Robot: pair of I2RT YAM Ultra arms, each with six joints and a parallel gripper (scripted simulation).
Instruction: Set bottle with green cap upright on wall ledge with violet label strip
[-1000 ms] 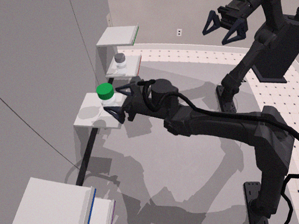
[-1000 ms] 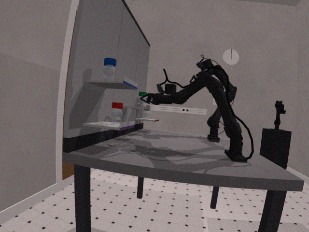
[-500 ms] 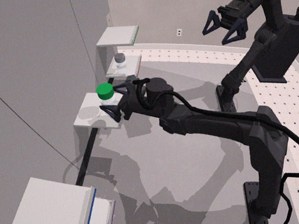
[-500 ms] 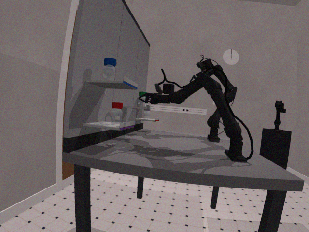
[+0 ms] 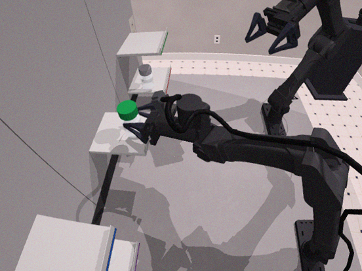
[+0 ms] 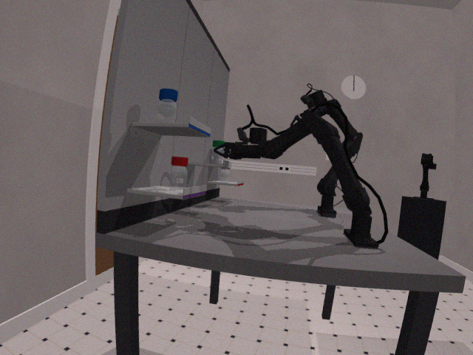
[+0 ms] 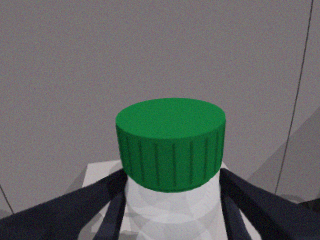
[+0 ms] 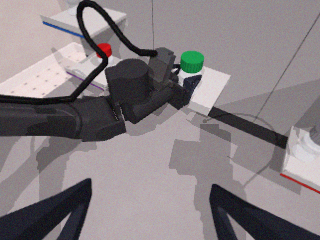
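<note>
My left hand is 60 mm short of the red-capped bottle, 340 mm to the right of it and 110 mm above it. Also, from my left hand: green-capped bottle (10 mm below); then blue-capped bottle (80 mm ahead, 440 mm to the left, 80 mm above); then grey-capped bottle (20 mm ahead, 340 mm to the right, 110 mm below).
</note>
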